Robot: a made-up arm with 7 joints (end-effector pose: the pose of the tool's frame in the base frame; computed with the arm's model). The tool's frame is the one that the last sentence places.
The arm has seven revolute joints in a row. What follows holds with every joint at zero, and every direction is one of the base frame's. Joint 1 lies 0.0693 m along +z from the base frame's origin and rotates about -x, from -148.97 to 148.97 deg. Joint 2 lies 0.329 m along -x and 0.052 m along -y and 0.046 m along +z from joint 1 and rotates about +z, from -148.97 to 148.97 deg. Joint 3 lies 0.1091 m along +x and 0.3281 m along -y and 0.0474 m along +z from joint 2 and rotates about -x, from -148.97 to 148.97 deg. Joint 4 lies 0.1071 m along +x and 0.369 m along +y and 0.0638 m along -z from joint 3 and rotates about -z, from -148.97 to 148.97 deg. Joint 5 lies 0.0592 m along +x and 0.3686 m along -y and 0.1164 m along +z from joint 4 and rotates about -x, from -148.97 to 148.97 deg. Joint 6 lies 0.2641 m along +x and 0.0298 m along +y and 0.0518 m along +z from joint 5 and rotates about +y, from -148.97 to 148.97 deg. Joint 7 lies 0.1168 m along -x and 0.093 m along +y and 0.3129 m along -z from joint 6 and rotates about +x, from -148.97 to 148.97 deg. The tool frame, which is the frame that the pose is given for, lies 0.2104 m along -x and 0.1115 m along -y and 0.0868 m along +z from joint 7; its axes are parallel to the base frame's.
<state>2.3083 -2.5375 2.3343 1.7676 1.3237 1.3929 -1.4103</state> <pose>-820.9 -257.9 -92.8 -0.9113 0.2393 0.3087 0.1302</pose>
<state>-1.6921 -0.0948 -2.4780 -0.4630 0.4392 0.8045 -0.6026</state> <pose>-93.8 20.7 -560.5 0.9404 -0.3118 0.0903 0.1018</pose>
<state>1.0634 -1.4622 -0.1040 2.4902 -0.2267 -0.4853 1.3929</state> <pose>-201.3 -184.4 -118.6 0.2826 0.8300 0.3164 0.3622</pose>
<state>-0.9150 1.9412 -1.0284 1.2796 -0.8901 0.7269 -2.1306</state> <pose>50.7 -441.1 442.5 -0.0407 -0.1222 0.8024 0.5827</pose>
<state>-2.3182 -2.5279 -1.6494 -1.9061 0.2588 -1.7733 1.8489</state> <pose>-718.2 -1017.1 -836.4 0.2158 -0.8336 0.0336 0.5074</pose>
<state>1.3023 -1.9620 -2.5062 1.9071 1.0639 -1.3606 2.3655</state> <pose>-205.0 376.4 -389.4 0.6347 -0.6924 0.3367 0.0664</pose>
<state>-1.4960 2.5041 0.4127 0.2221 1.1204 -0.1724 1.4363</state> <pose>-5.2 -58.5 671.5 0.2446 -0.6876 0.6463 0.2226</pose>
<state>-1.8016 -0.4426 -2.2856 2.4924 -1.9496 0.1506 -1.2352</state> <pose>-716.7 -224.2 -925.2 -0.2468 -0.8525 -0.0223 0.4603</pose>
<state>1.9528 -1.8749 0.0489 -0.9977 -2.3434 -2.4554 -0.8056</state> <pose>-239.7 589.4 989.3 0.2555 -0.8482 -0.4606 0.0561</pose>
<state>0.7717 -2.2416 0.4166 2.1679 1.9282 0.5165 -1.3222</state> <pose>-136.8 -280.0 -52.9 0.7928 0.5752 -0.1877 0.0728</pose>
